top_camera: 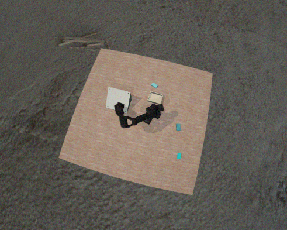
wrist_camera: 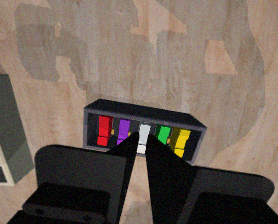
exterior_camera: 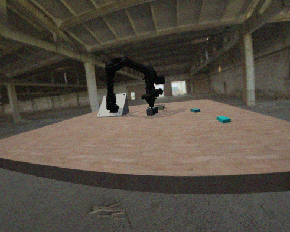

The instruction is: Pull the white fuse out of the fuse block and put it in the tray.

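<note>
Right now my gripper tip is 1 cm past the tray, 21 cm to the right of it and 3 cm above it. The rest, counted from my gripper tip: white fuse (1 cm below).
</note>
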